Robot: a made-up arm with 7 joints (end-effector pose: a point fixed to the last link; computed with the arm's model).
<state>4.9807 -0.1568 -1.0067 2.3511 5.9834 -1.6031 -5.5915</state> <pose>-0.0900 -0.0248 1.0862 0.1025 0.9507 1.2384</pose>
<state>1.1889 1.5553 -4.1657 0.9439 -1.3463 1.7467 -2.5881</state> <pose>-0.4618 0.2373 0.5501 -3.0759 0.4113 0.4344</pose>
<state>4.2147 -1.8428 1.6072 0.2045 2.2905 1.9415 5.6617</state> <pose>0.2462 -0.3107 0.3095 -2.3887 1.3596 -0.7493</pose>
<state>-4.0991 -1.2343 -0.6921 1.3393 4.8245 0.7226 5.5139</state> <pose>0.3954 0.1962 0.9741 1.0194 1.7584 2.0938</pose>
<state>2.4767 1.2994 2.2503 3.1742 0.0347 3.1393 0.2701</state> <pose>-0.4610 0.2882 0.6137 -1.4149 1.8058 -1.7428</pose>
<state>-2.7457 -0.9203 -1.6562 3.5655 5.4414 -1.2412 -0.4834</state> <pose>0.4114 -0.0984 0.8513 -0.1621 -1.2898 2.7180</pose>
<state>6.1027 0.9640 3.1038 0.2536 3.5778 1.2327 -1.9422</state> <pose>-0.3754 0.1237 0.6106 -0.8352 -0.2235 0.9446</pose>
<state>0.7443 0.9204 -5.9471 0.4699 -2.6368 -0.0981 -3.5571</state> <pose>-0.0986 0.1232 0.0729 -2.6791 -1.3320 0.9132</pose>
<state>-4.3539 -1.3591 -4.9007 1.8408 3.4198 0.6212 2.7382</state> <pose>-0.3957 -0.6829 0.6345 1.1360 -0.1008 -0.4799</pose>
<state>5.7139 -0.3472 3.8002 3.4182 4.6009 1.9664 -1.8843</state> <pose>-0.0581 0.3113 1.0858 -0.3636 2.5999 1.3497</pose>
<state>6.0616 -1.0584 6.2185 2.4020 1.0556 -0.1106 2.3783</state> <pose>-0.5553 -0.0046 1.0786 0.0453 -0.3997 0.0433</pose>
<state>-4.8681 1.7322 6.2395 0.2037 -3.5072 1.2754 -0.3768</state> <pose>-0.0617 -0.2674 0.0767 2.2067 -1.6530 -0.2103</pose>
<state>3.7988 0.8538 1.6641 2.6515 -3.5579 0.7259 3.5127</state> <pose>-0.3437 -0.5914 1.0002 -0.5746 -0.5229 2.1659</pose>
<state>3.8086 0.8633 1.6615 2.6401 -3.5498 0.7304 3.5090</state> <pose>-0.3375 -0.6019 0.9930 -0.5755 -0.5433 2.1759</pose>
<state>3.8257 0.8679 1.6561 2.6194 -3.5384 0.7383 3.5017</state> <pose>-0.3205 -0.6159 0.9877 -0.5662 -0.5659 2.1954</pose>
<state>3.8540 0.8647 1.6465 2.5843 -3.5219 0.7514 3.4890</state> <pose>-0.2865 -0.6342 0.9850 -0.5409 -0.5917 2.2294</pose>
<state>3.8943 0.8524 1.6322 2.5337 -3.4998 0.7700 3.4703</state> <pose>-0.2332 -0.6545 0.9846 -0.4968 -0.6203 2.2780</pose>
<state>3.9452 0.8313 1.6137 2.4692 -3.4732 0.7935 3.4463</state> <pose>-0.1623 -0.6726 0.9848 -0.4340 -0.6500 2.3380</pose>
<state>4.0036 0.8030 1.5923 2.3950 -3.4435 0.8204 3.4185</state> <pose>-0.0789 -0.6841 0.9837 -0.3557 -0.6784 2.4036</pose>
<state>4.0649 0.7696 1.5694 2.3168 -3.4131 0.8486 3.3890</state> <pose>0.0093 -0.6857 0.9802 -0.2671 -0.7019 2.4680</pose>
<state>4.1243 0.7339 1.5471 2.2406 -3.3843 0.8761 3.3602</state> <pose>0.0939 -0.6773 0.9741 -0.1758 -0.7180 2.5256</pose>
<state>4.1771 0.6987 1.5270 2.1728 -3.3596 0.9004 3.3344</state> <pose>0.1672 -0.6616 0.9669 -0.0899 -0.7246 2.5723</pose>
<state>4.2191 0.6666 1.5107 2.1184 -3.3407 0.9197 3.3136</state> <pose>0.2242 -0.6432 0.9604 -0.0177 -0.7218 2.6063</pose>
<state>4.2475 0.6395 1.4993 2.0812 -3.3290 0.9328 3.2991</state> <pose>0.2627 -0.6263 0.9569 0.0347 -0.7104 2.6278</pose>
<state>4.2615 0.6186 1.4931 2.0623 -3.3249 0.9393 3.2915</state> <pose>0.2830 -0.6138 0.9577 0.0648 -0.6924 2.6380</pose>
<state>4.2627 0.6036 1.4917 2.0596 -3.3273 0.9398 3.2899</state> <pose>0.2883 -0.6064 0.9627 0.0753 -0.6704 2.6393</pose>
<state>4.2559 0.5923 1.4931 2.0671 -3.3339 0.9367 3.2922</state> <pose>0.2843 -0.6022 0.9705 0.0734 -0.6460 2.6350</pose>
